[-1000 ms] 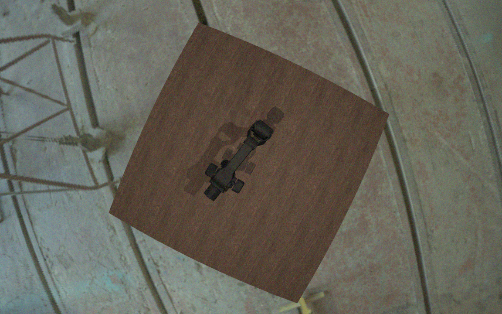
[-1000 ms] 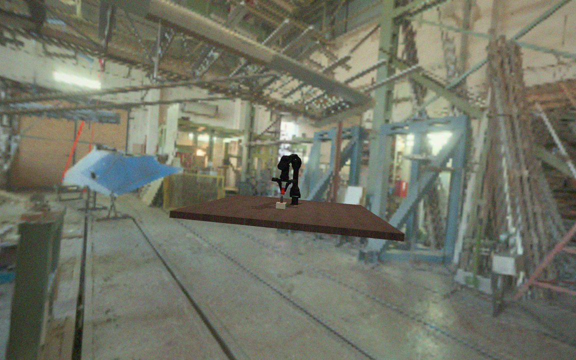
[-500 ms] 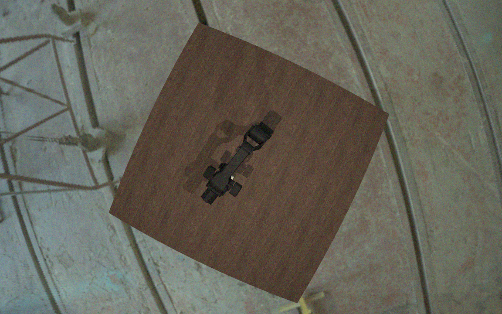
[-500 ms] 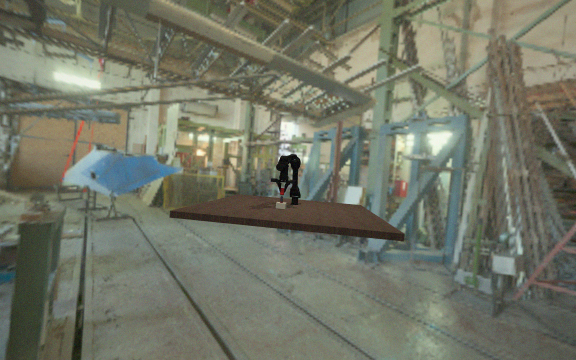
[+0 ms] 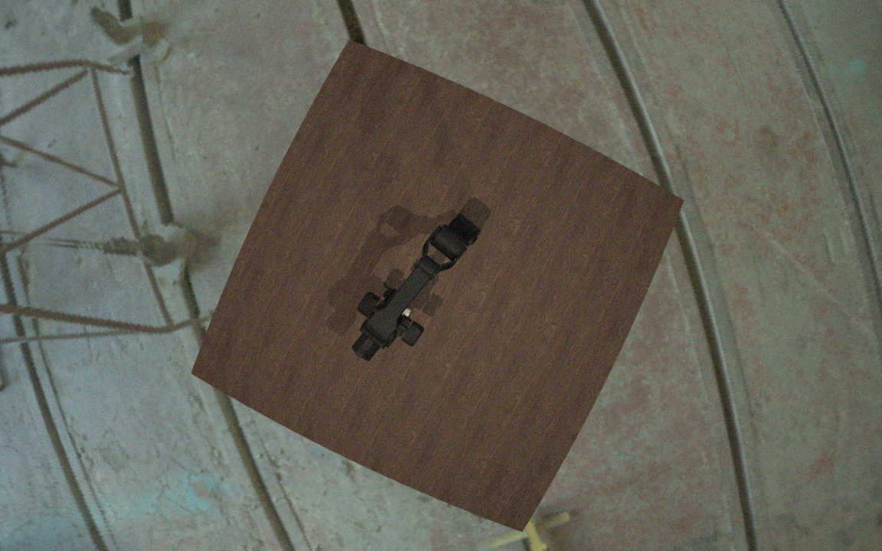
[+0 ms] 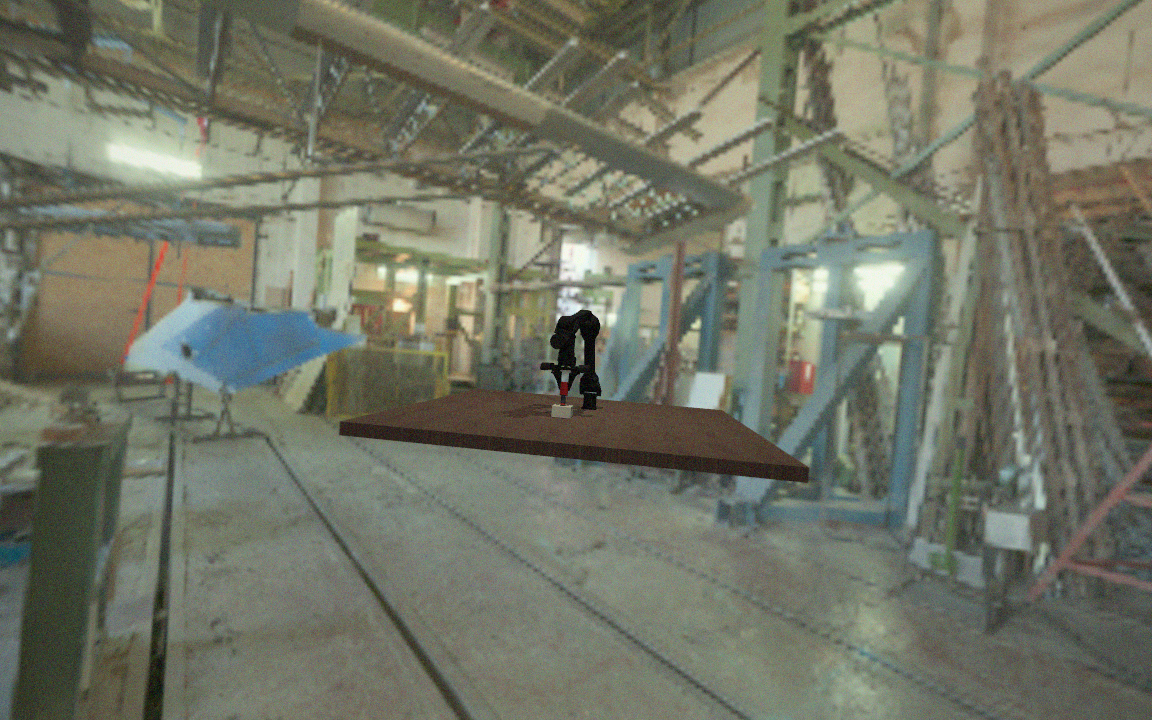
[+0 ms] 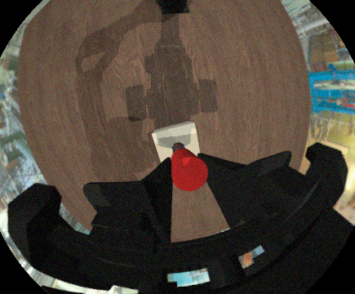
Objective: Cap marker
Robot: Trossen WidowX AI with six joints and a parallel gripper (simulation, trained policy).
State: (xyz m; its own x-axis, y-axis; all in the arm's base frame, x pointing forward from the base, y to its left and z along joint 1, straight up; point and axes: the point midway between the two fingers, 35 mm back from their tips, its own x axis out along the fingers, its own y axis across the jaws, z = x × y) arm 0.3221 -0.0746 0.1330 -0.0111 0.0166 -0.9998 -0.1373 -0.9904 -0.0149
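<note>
Right now my gripper tip is 8 cm above the holder block and 1 cm short of it. The rest, counted from my gripper tip: red cap: 1 cm above.
</note>
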